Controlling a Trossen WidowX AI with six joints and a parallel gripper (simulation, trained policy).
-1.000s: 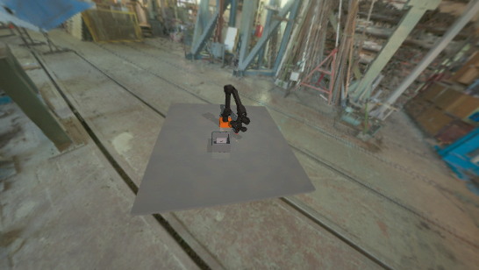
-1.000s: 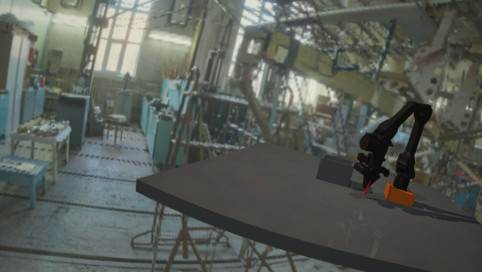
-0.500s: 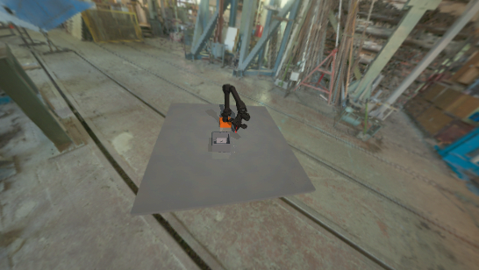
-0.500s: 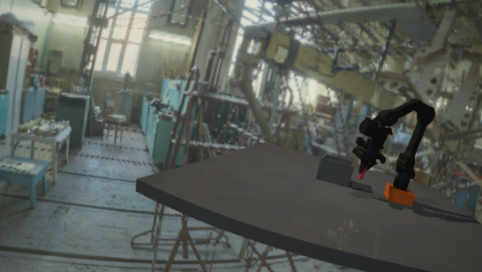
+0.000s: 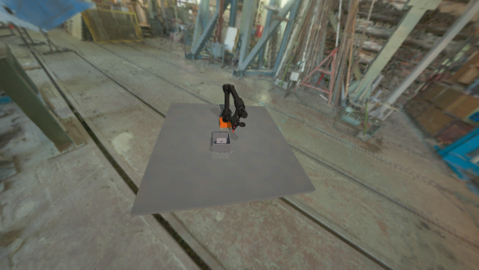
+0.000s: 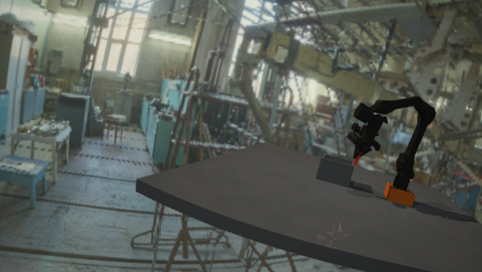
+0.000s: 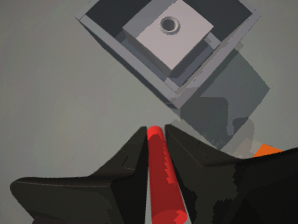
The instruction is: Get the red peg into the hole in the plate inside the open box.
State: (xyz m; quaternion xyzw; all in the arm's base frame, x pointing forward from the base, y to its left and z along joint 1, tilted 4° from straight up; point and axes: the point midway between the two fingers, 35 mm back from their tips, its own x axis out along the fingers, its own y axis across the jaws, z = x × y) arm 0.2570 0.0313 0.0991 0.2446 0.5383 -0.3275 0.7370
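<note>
Now: gripper tip 6 cm short of the pale plate, 11 cm to the left of it and 9 cm above it. Round my gripper tip: grey box 6 cm ahead, 11 cm to the right, 11 cm below; red peg 1 cm behind, 1 cm to the left, 2 cm above.
</note>
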